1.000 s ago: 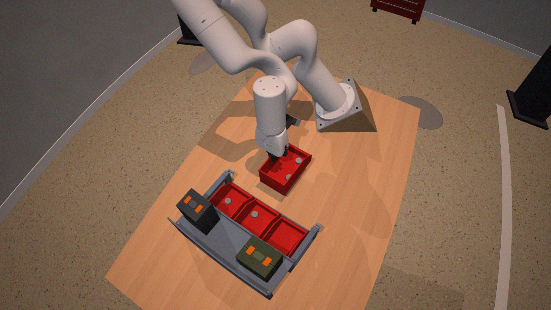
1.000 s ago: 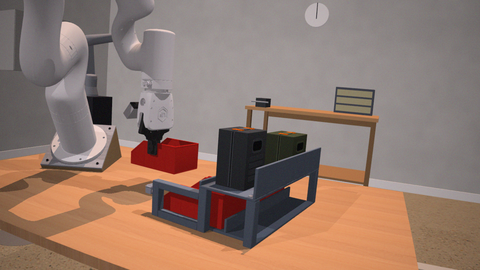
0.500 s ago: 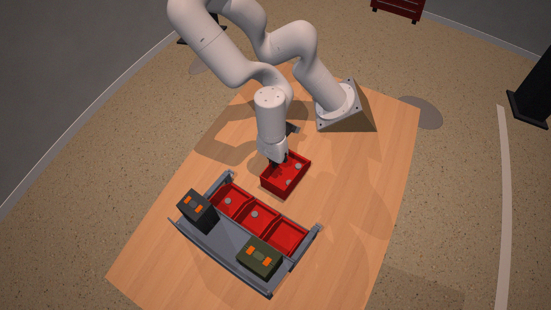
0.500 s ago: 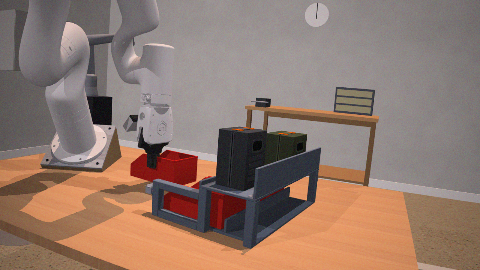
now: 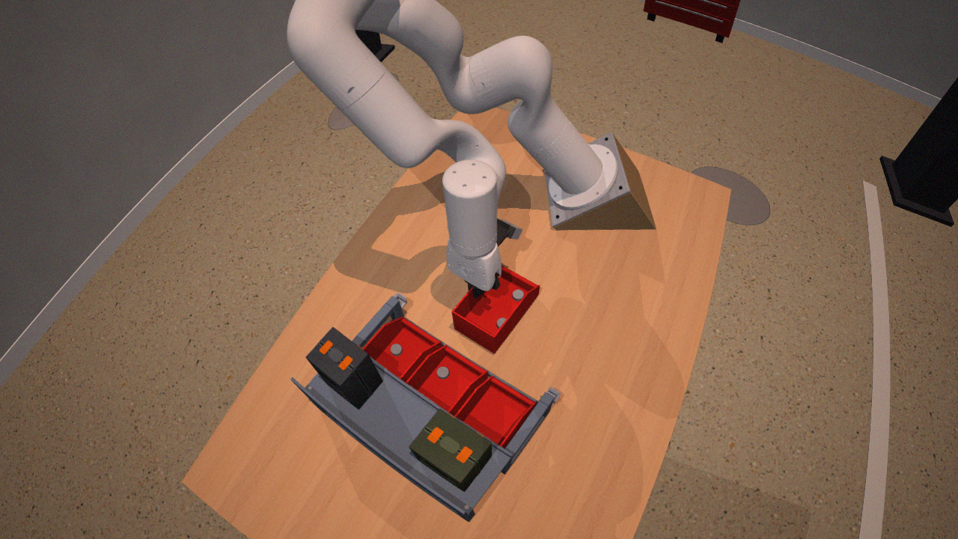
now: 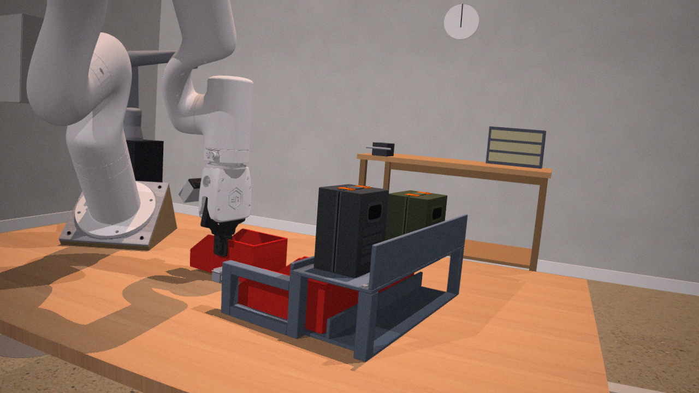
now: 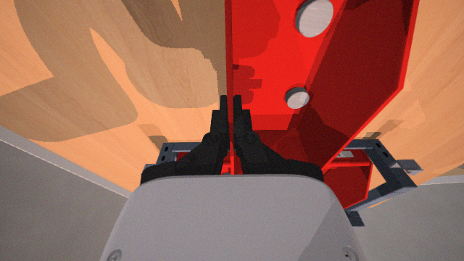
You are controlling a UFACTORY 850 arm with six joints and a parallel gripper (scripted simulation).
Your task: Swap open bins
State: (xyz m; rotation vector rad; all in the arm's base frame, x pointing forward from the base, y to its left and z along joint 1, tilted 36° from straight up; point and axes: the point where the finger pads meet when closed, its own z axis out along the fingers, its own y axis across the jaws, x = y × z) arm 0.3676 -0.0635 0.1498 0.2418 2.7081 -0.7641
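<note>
My gripper is now 14 cm short of the shelf front lip, 6 cm above it and 3 cm to the right of it. The rest, counted from my hand: grey back panel 39 cm ahead, 6 cm above, 3 cm to the right; black case 29 cm ahead, 13 cm to the right, 9 cm above; green case 35 cm ahead, 10 cm to the left, 8 cm above.
</note>
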